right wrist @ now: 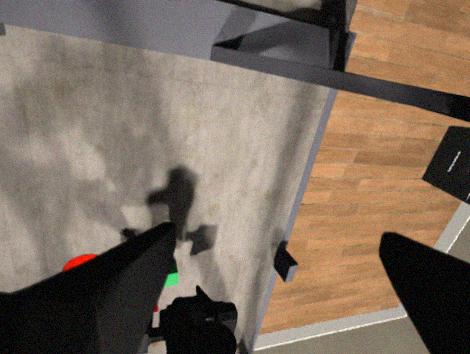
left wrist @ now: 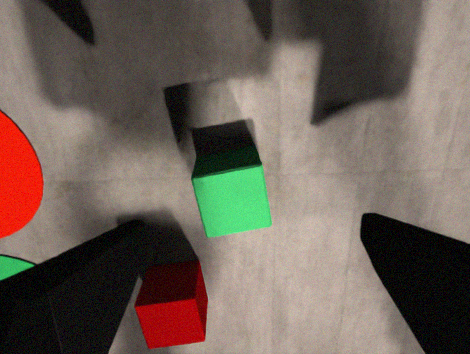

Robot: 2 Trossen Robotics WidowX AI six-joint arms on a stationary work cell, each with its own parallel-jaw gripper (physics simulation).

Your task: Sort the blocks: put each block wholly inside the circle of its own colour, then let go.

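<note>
A green block [left wrist: 232, 200] [right wrist: 171, 280] stands on the table, between and beyond the open fingertips in the left wrist view. A red block [left wrist: 175, 322] sits nearer the bottom, beside the left finger; a sliver of red shows in the right wrist view. The red circle [left wrist: 17, 175] [right wrist: 80, 261] is partly visible at the left. An edge of the green circle [left wrist: 14, 267] shows below it, mostly hidden by the finger. Both blocks are outside the circles. My left gripper [left wrist: 253, 228] is open and empty above the green block. My right gripper [right wrist: 276, 237] is open and empty, far from the blocks. No yellow block or circle shows.
In the right wrist view, part of the left arm [right wrist: 200, 325] is at the bottom, close to the blocks. A dark frame bar [right wrist: 390, 92] crosses the upper right. A small dark bracket [right wrist: 285, 262] sits on the table's edge, with wooden floor beyond.
</note>
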